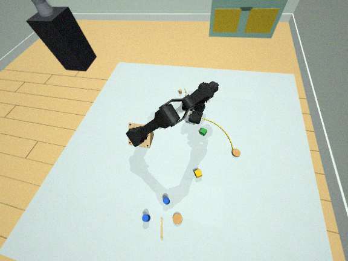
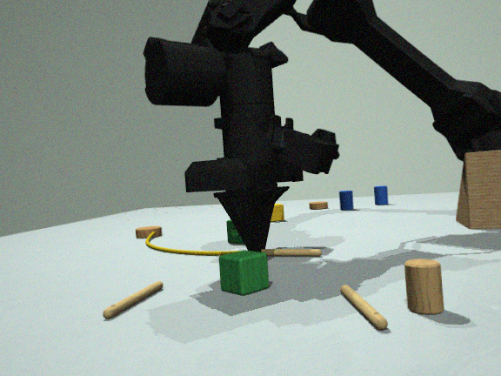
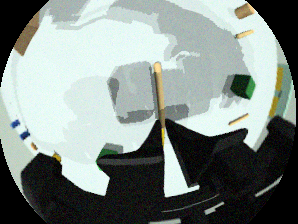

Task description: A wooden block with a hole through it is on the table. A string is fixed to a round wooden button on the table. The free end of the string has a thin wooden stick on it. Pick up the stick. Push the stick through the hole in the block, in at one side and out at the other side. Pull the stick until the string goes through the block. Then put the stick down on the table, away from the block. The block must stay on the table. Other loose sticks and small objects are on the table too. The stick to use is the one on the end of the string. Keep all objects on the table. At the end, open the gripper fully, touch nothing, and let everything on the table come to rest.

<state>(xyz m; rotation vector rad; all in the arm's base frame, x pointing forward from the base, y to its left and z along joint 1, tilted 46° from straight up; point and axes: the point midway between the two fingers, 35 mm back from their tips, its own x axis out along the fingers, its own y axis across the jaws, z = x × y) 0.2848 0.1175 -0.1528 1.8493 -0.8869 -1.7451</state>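
My gripper tip is now 34 cm to the left of the yellow cube, 5 cm short of it and 1 cm below it. From my gripper tip the other things lie so: wooden cylinder 18 cm to the left, 15 cm behind, 1 cm above.
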